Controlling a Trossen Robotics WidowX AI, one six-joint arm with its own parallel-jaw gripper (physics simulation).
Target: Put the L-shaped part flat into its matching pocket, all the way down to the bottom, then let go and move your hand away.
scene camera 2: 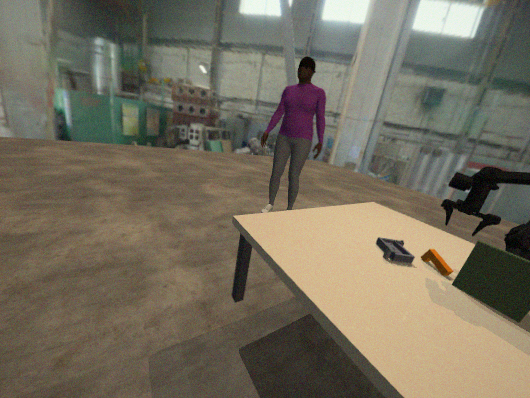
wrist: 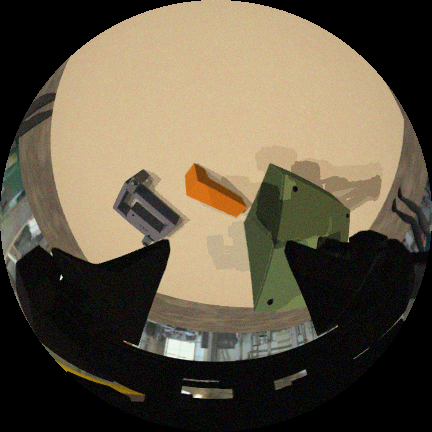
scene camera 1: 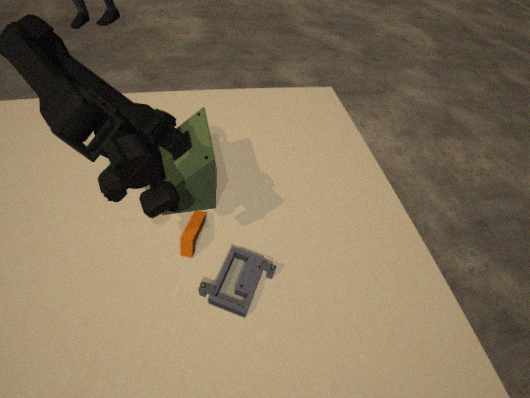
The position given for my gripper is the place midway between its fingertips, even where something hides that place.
Note:
My gripper (scene camera 1: 169,194) is open and holds nothing. Also in view: an orange L-shaped part (wrist: 197,185). Also in view: a grey pocket fixture (wrist: 137,204).
My gripper is seen too in scene camera 2 (scene camera 2: 458,230) and in the wrist view (wrist: 229,247).

